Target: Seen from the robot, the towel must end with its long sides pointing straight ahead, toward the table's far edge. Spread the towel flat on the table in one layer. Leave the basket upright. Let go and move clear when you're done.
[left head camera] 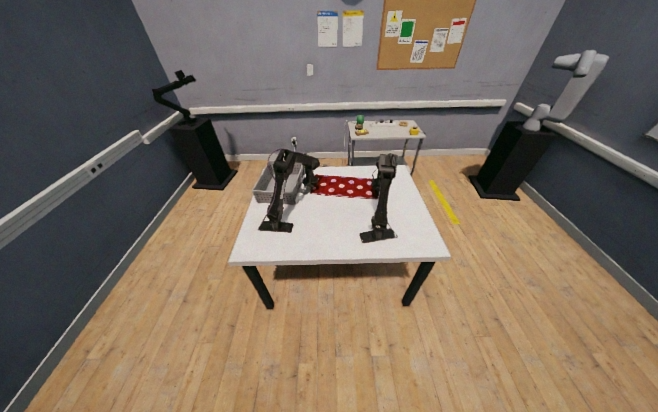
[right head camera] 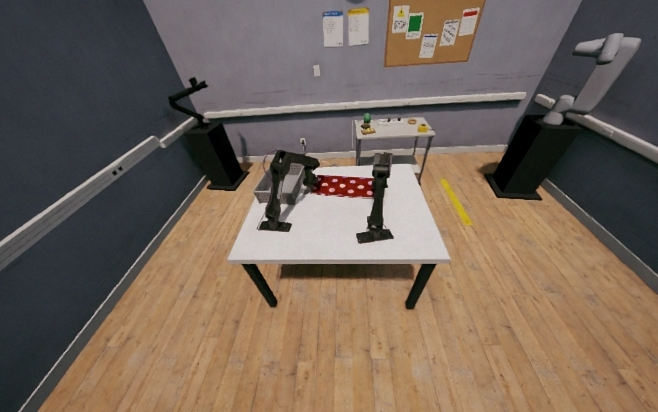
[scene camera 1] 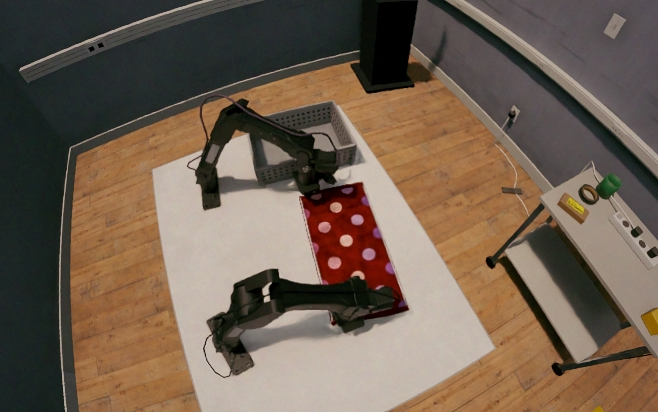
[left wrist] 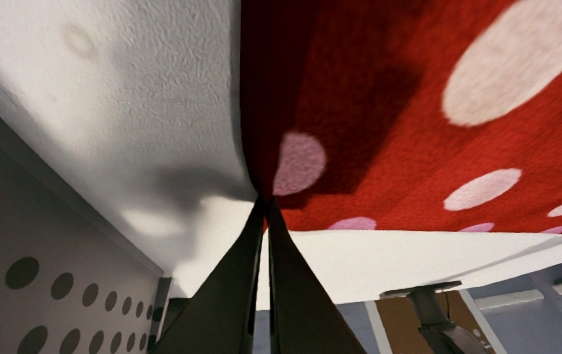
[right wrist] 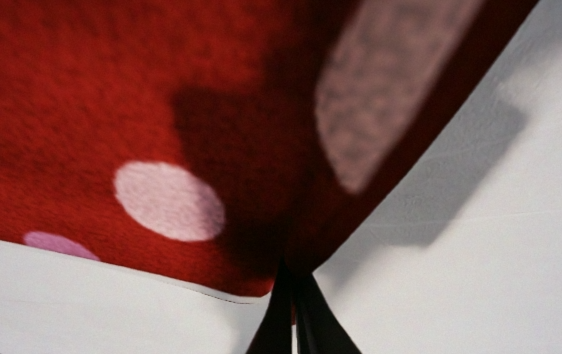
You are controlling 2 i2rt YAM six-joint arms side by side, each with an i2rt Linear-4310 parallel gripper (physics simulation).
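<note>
The red towel with pink and white dots (left head camera: 345, 186) (right head camera: 345, 186) (scene camera 1: 346, 250) (left wrist: 390, 150) (right wrist: 240, 130) lies spread on the table, its long sides running left to right across the head views. My left gripper (left wrist: 266, 201) is shut on the towel's near left corner, pinching the cloth. My right gripper (right wrist: 291, 262) is shut on the near right corner, and the cloth bunches and lifts slightly there. The right arm hides part of that end in scene camera 1. The grey basket (left head camera: 272, 196) (right head camera: 272, 195) (scene camera 1: 275, 174) (left wrist: 50, 225) stands upright beside the left gripper.
The white table (left head camera: 330, 235) (scene camera 1: 230, 235) carries both arms. The basket's wall is close to the left arm's wrist. A small cart (left head camera: 387, 131) with several items stands beyond the table's far edge, and black pedestals stand at both sides of the room.
</note>
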